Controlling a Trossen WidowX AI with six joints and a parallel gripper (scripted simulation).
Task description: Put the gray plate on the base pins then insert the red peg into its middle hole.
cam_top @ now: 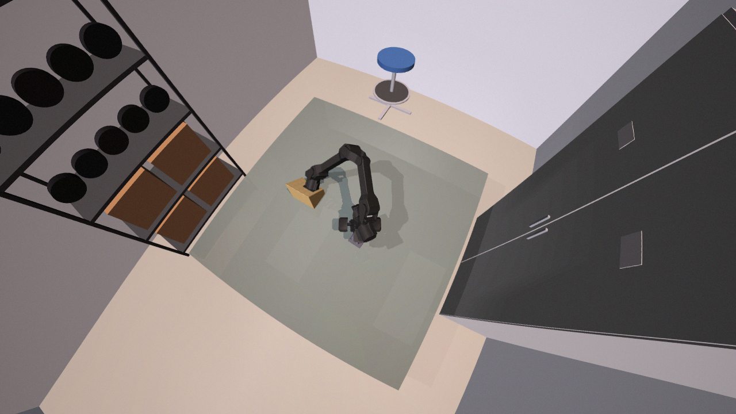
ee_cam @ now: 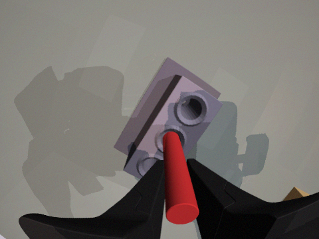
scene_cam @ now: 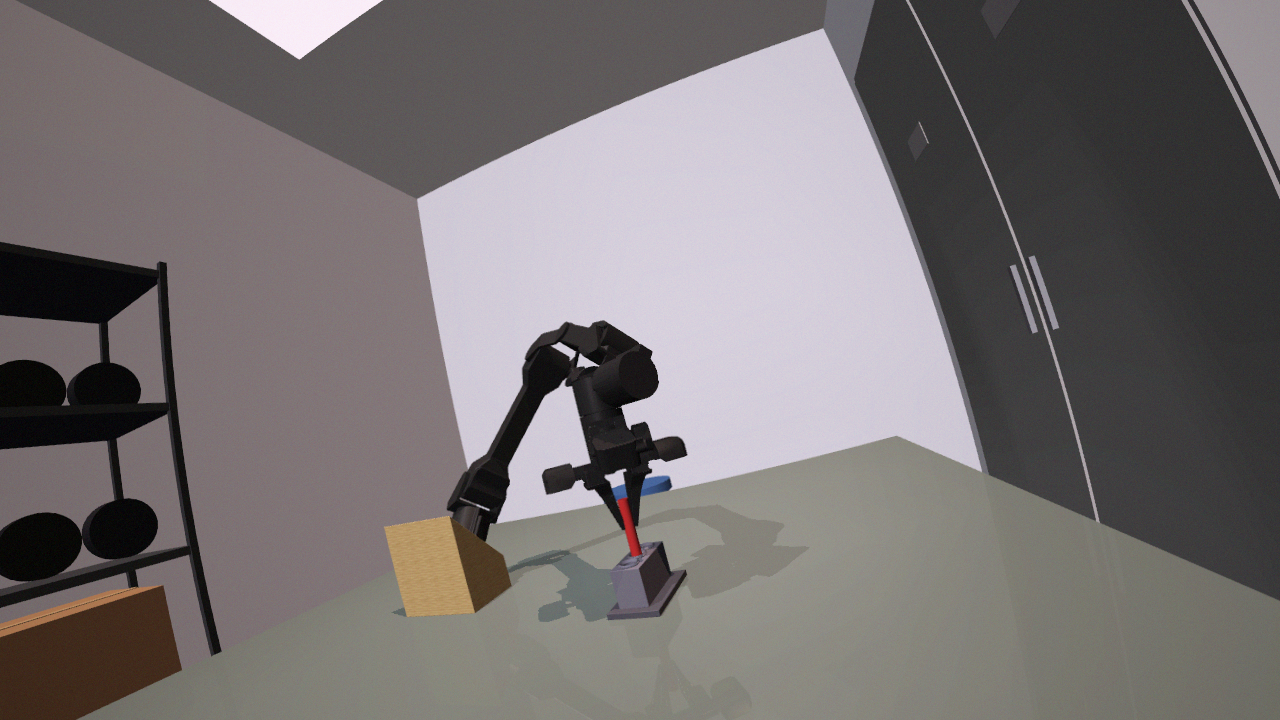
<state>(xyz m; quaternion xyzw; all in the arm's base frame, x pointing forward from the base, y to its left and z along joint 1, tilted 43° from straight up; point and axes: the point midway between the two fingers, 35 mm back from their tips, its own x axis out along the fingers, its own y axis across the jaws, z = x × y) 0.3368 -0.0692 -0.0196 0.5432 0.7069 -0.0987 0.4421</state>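
Now: gripper tip right at the red peg. Also, from my gripper tip: gray plate: 5 cm below.
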